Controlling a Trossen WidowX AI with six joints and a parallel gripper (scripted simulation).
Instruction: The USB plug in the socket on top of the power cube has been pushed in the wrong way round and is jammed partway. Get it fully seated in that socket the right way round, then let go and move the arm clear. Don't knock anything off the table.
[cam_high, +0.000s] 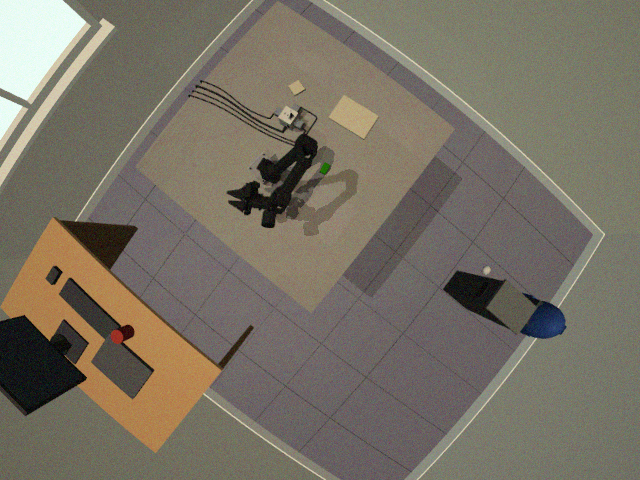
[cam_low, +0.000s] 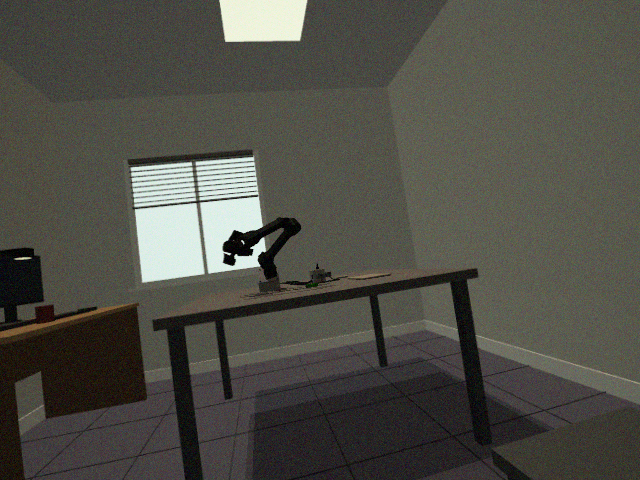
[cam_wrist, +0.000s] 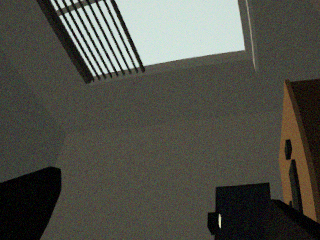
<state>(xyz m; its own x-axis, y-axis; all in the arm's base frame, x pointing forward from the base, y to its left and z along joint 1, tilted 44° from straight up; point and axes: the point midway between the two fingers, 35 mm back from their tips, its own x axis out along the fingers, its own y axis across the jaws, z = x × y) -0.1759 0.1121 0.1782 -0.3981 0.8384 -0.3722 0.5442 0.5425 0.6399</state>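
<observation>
The dark USB plug lies 51 cm ahead of my gripper tip, 19 cm below it and 5 cm to the left of it. The rest, counted from my gripper tip: tan sheet: 73 cm ahead, 27 cm below, 20 cm to the right; then small green block: 40 cm ahead, 27 cm below, 23 cm to the right.
</observation>
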